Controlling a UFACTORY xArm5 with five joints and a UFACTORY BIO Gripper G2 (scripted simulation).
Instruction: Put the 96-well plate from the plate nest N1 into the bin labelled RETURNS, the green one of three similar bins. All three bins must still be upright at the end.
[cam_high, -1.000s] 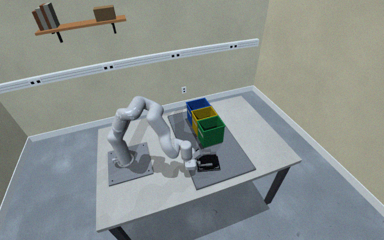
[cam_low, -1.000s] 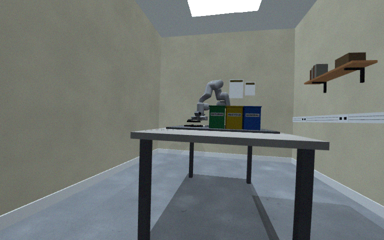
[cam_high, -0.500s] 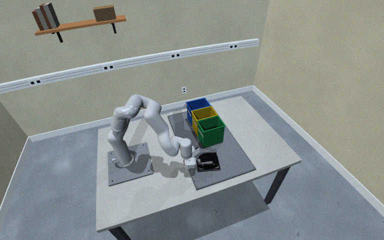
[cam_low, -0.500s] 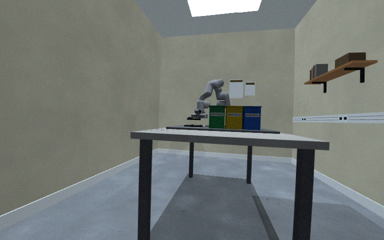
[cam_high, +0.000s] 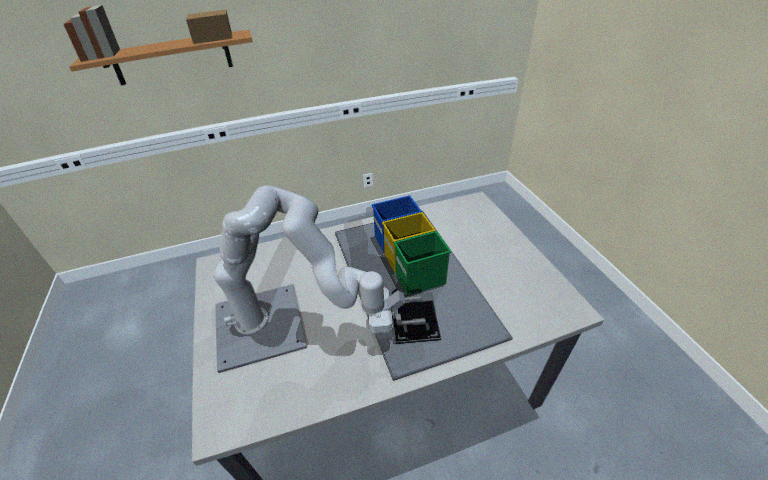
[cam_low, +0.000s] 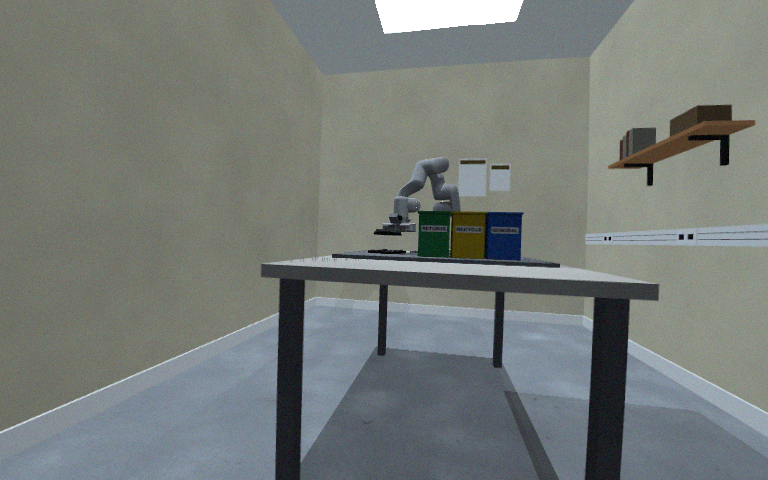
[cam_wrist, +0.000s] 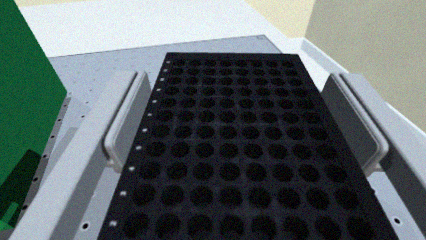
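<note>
My gripper is now 22 cm to the right of the green RETURNS bin, 10 cm short of it and 1 cm above it. Round my hand: black 96-well plate (1 cm below); then plate nest N1 (10 cm below); then yellow RECYCLE bin (35 cm to the left, 10 cm ahead, 1 cm below).
</note>
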